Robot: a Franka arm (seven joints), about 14 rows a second.
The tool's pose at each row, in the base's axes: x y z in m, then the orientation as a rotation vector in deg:
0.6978, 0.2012, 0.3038, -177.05, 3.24, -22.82
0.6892, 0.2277, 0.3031, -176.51, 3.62, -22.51
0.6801, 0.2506, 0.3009, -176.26, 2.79, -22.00
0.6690, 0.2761, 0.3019, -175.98, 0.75, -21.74
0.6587, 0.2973, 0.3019, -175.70, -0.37, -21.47
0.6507, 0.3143, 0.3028, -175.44, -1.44, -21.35
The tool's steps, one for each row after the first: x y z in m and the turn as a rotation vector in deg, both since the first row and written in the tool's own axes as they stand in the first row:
-0.0095, -0.0262, -0.0010, 0.53, -0.16, 0.32
-0.0198, -0.0487, -0.0007, 0.91, -0.48, -0.16
-0.0313, -0.0738, -0.0039, 1.41, -0.65, -1.42
-0.0420, -0.0947, -0.0061, 1.81, -0.81, -2.10
-0.0502, -0.1114, -0.0087, 2.16, -0.88, -2.75

